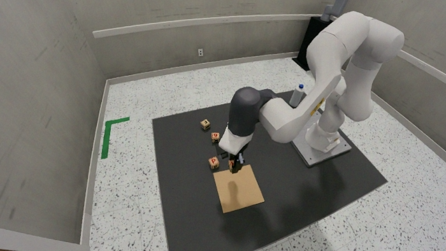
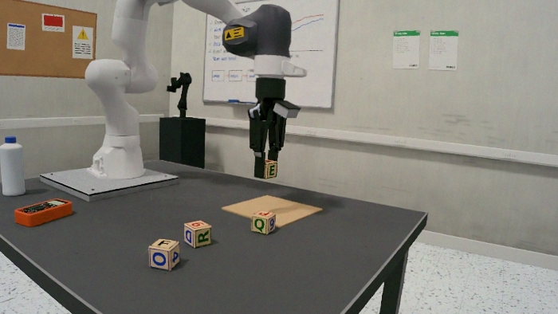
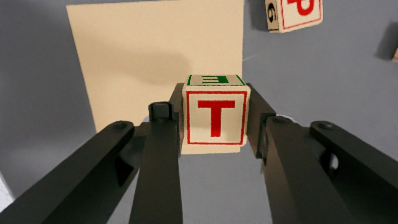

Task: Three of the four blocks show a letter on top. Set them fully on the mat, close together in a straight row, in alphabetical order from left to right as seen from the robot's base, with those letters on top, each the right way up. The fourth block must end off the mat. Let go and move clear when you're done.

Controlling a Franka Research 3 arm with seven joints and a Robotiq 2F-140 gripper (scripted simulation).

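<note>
My gripper is now 1 cm past the tan mat, 6 cm to the right of it and 13 cm above it. From my hand the other things lie so: white bottle (64 cm behind, 39 cm to the right, 6 cm below); then orange meter (36 cm behind, 41 cm to the right, 12 cm below); then T block (1 cm below).
</note>
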